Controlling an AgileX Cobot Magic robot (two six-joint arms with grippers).
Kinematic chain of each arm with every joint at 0, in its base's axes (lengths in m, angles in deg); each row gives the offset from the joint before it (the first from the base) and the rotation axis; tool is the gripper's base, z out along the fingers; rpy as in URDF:
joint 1: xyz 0 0 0.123 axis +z
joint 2: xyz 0 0 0 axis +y
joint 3: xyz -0.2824 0 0.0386 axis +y
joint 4: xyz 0.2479 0 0.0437 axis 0.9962 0 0.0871
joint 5: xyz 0 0 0 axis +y
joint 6: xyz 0.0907 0 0.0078 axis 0.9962 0 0.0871
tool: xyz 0 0 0 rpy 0 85 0
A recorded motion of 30 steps. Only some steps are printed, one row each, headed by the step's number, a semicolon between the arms.
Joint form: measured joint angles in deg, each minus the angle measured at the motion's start. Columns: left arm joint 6, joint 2, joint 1, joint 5, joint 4, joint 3; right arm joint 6, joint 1, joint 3, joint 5, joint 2, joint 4.
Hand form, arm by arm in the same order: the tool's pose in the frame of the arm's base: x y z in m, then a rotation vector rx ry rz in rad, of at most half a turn. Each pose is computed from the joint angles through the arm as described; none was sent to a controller.
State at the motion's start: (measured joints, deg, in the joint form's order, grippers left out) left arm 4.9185 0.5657 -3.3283 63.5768 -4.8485 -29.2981; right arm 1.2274 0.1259 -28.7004 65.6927 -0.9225 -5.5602
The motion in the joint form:
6: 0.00 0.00 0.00 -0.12 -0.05 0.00; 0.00 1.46 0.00 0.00 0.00 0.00
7: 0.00 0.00 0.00 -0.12 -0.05 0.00; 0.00 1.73 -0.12 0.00 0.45 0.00
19: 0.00 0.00 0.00 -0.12 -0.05 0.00; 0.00 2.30 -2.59 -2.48 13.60 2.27
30: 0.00 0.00 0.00 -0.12 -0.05 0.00; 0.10 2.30 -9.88 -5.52 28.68 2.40
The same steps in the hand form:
6: -0.0072 -0.0066 0.2769 0.1566 2.0817 -0.0862; -0.0112 -0.0084 0.2708 0.0040 2.1102 -0.0879
7: -0.0072 -0.0066 0.2769 0.1566 2.0817 -0.0862; -0.0102 -0.0084 0.2715 -0.0014 2.1158 -0.0854
19: -0.0072 -0.0066 0.2769 0.1566 2.0817 -0.0862; 0.0241 -0.0036 0.2852 -0.0256 2.2603 -0.0378
30: -0.0072 -0.0066 0.2769 0.1566 2.0817 -0.0862; 0.0685 -0.0015 0.3145 -0.0310 2.3432 -0.0373

